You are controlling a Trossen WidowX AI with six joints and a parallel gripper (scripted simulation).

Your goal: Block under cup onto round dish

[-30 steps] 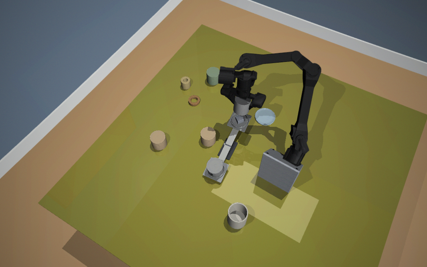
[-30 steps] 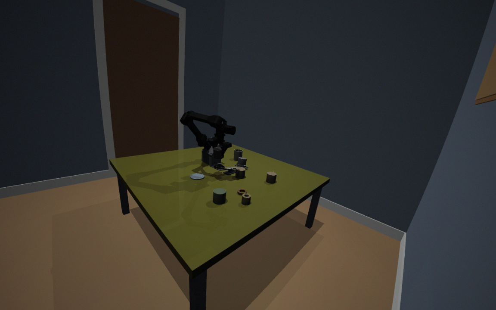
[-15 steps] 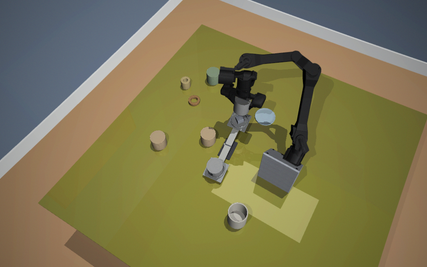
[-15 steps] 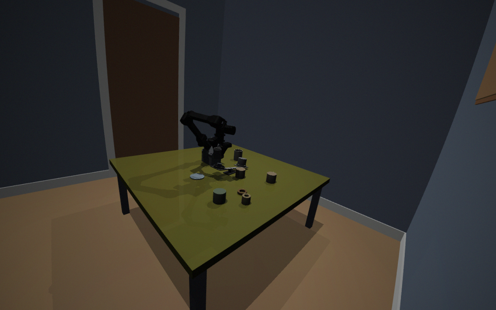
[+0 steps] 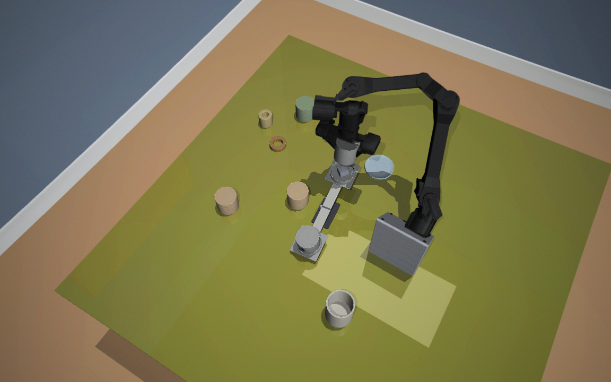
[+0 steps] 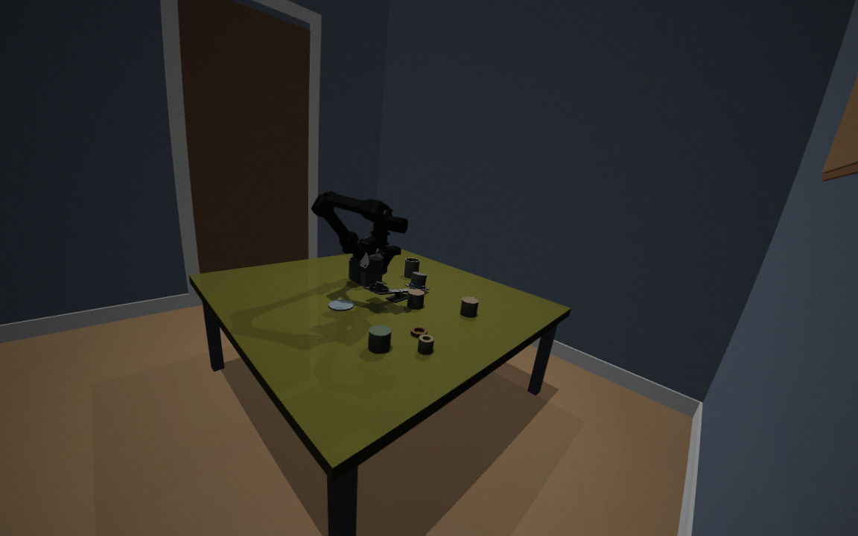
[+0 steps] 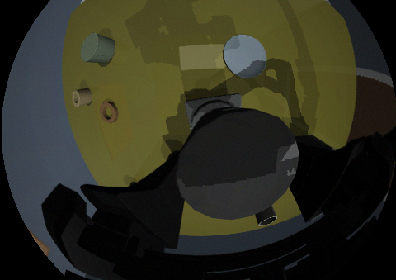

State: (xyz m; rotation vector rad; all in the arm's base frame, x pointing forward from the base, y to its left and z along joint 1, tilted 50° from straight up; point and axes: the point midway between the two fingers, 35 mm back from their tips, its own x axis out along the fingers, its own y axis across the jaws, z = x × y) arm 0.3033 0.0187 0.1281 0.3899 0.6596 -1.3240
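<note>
Right now the grey block is 8 cm below my gripper tip and 1 cm to the left of it. The rest, counted from my gripper tip: small balance: 15 cm below, 13 cm to the left, 2 cm behind; green cylinder: 27 cm ahead, 14 cm to the right, 13 cm below; pale blue round dish: 17 cm below, 13 cm to the right, 6 cm behind.
</note>
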